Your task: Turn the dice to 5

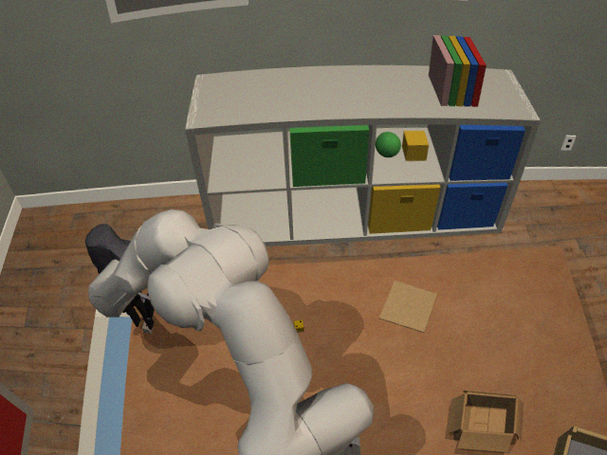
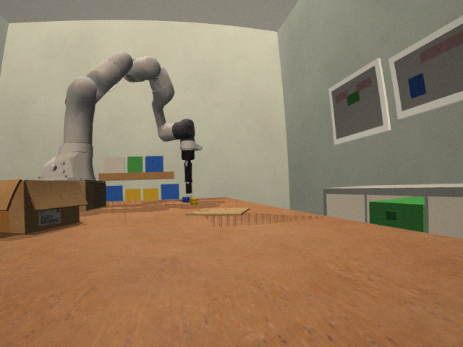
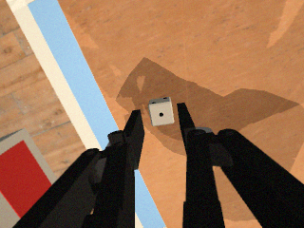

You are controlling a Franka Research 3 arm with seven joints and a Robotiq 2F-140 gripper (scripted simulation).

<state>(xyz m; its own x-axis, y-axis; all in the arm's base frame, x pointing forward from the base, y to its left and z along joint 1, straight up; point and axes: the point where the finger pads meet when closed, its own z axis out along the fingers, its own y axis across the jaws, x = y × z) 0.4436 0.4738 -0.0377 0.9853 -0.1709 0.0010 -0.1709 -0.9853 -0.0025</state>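
Now: the white die 50 mm below my hand. The rest, counted from my hand: tan mat 70 mm ahead, 770 mm to the right, 60 mm below; yellow die 10 mm ahead, 450 mm to the right, 50 mm below; blue die 20 mm behind, 280 mm to the right, 50 mm below.
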